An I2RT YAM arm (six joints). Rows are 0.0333 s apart.
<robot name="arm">
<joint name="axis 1" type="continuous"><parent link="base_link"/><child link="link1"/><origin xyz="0 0 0.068"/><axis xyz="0 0 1"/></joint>
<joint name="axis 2" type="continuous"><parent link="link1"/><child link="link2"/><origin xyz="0.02 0.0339 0.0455" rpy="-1.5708 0 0"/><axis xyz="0 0 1"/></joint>
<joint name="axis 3" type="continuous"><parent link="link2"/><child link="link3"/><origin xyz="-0.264 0 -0.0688" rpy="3.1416 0 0"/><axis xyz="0 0 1"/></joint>
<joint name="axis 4" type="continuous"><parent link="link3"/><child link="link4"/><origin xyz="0.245 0.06 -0.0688"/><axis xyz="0 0 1"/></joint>
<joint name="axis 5" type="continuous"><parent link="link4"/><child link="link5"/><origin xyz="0.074 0.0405 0.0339" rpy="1.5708 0 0"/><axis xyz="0 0 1"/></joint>
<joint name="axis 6" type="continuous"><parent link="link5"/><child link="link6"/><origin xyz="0.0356 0 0.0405" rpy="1.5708 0 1.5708"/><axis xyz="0 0 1"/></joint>
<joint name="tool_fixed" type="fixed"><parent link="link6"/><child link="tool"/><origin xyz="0 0 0" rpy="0 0 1.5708"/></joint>
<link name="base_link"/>
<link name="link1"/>
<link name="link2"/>
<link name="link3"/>
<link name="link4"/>
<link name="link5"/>
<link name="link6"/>
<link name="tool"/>
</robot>
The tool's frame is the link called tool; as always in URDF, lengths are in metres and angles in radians. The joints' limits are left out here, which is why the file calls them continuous.
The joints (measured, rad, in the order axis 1, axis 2, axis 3, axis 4, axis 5, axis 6), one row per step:
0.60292 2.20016 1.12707 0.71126 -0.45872 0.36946
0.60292 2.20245 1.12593 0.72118 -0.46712 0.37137
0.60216 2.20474 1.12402 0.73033 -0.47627 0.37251
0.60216 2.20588 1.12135 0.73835 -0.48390 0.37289
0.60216 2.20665 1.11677 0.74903 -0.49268 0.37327
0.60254 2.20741 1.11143 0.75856 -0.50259 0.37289
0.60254 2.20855 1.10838 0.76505 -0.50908 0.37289
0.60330 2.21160 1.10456 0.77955 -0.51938 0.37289
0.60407 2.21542 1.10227 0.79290 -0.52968 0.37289
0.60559 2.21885 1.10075 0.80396 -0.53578 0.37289
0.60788 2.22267 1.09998 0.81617 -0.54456 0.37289
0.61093 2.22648 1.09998 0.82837 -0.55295 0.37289
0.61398 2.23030 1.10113 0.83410 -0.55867 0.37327
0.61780 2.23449 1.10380 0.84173 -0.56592 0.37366
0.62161 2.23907 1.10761 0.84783 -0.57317 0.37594
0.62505 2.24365 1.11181 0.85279 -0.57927 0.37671
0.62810 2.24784 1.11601 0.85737 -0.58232 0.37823
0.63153 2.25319 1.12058 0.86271 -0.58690 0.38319
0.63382 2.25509 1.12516 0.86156 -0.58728 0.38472
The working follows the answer.
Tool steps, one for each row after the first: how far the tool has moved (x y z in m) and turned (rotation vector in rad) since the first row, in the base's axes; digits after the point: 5 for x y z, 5 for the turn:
-0.00018 0.00020 -0.00025 0.00694 -0.00206 0.00727
-0.00036 0.00002 -0.00077 0.01285 -0.00338 0.01474
-0.00086 -0.00003 -0.00113 0.01754 -0.00504 0.02180
-0.00167 -0.00025 -0.00156 0.02315 -0.00742 0.02996
-0.00280 -0.00045 -0.00230 0.02767 -0.00866 0.03980
-0.00340 -0.00061 -0.00290 0.03075 -0.00932 0.04592
-0.00426 -0.00041 -0.00369 0.03779 -0.01370 0.05645
-0.00489 -0.00005 -0.00451 0.04455 -0.01780 0.06702
-0.00552 0.00056 -0.00522 0.04952 -0.02174 0.07438
-0.00628 0.00158 -0.00576 0.05601 -0.02645 0.08507
-0.00710 0.00295 -0.00610 0.06278 -0.03188 0.09619
-0.00780 0.00431 -0.00680 0.06612 -0.03298 0.10461
-0.00845 0.00619 -0.00707 0.07149 -0.03634 0.11530
-0.00894 0.00817 -0.00737 0.07716 -0.03737 0.12546
-0.00927 0.01003 -0.00769 0.08151 -0.03932 0.13457
-0.00940 0.01172 -0.00791 0.08537 -0.04119 0.14021
-0.00963 0.01360 -0.00844 0.09090 -0.03968 0.14676
-0.00951 0.01496 -0.00818 0.09244 -0.03945 0.14904

Tool pose at each row, in the base's axes (x y z in m, rotation vector in rad; rounded; the steps above come from the unrounded poses):
0.35690 0.26484 0.10279 -0.56022 1.97335 1.07165
0.35672 0.26504 0.10254 -0.56495 1.96649 1.08158
0.35654 0.26486 0.10202 -0.57012 1.96089 1.09101
0.35604 0.26481 0.10166 -0.57566 1.95577 1.09889
0.35523 0.26458 0.10123 -0.58215 1.94929 1.10792
0.35410 0.26439 0.10049 -0.59047 1.94429 1.11750
0.35350 0.26422 0.09989 -0.59546 1.94107 1.12376
0.35264 0.26442 0.09910 -0.60447 1.93155 1.13451
0.35201 0.26478 0.09828 -0.61352 1.92238 1.14514
0.35138 0.26539 0.09757 -0.62012 1.91484 1.15222
0.35062 0.26642 0.09703 -0.62968 1.90519 1.16229
0.34980 0.26779 0.09670 -0.63979 1.89461 1.17248
0.34910 0.26915 0.09599 -0.64715 1.89033 1.18004
0.34845 0.27102 0.09572 -0.65669 1.88241 1.18966
0.34796 0.27300 0.09542 -0.66454 1.87630 1.20039
0.34763 0.27487 0.09510 -0.67241 1.87038 1.20881
0.34750 0.27655 0.09488 -0.67689 1.86535 1.21472
0.34726 0.27843 0.09435 -0.68001 1.86194 1.22441
0.34738 0.27980 0.09461 -0.68143 1.86076 1.22728

